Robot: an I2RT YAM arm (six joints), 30 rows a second.
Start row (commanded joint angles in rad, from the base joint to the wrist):
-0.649 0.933 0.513 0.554 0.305 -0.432
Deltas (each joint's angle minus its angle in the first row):
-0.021 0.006 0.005 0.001 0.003 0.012
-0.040 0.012 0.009 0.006 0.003 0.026
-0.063 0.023 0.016 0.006 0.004 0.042
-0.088 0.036 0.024 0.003 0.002 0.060
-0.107 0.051 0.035 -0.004 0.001 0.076
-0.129 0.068 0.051 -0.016 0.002 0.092
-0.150 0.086 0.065 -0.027 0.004 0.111
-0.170 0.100 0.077 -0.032 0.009 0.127
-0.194 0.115 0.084 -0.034 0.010 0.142
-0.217 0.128 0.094 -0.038 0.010 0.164
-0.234 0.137 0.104 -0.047 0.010 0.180
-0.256 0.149 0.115 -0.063 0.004 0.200
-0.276 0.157 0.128 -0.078 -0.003 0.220
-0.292 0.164 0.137 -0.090 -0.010 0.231
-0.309 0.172 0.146 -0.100 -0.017 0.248
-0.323 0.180 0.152 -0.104 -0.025 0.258
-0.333 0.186 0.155 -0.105 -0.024 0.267
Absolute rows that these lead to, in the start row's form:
-0.670 0.939 0.518 0.555 0.308 -0.420
-0.689 0.945 0.522 0.560 0.308 -0.406
-0.712 0.956 0.529 0.560 0.309 -0.390
-0.737 0.969 0.537 0.557 0.307 -0.372
-0.756 0.984 0.548 0.550 0.306 -0.356
-0.778 1.001 0.564 0.538 0.307 -0.340
-0.799 1.019 0.578 0.527 0.309 -0.321
-0.819 1.033 0.590 0.522 0.314 -0.305
-0.843 1.048 0.597 0.520 0.315 -0.290
-0.866 1.061 0.607 0.516 0.315 -0.268
-0.883 1.070 0.617 0.507 0.315 -0.252
-0.905 1.082 0.628 0.491 0.309 -0.232
-0.925 1.090 0.641 0.476 0.302 -0.212
-0.941 1.097 0.650 0.464 0.295 -0.201
-0.958 1.105 0.659 0.454 0.288 -0.184
-0.972 1.113 0.665 0.450 0.280 -0.174
-0.982 1.119 0.668 0.449 0.281 -0.165

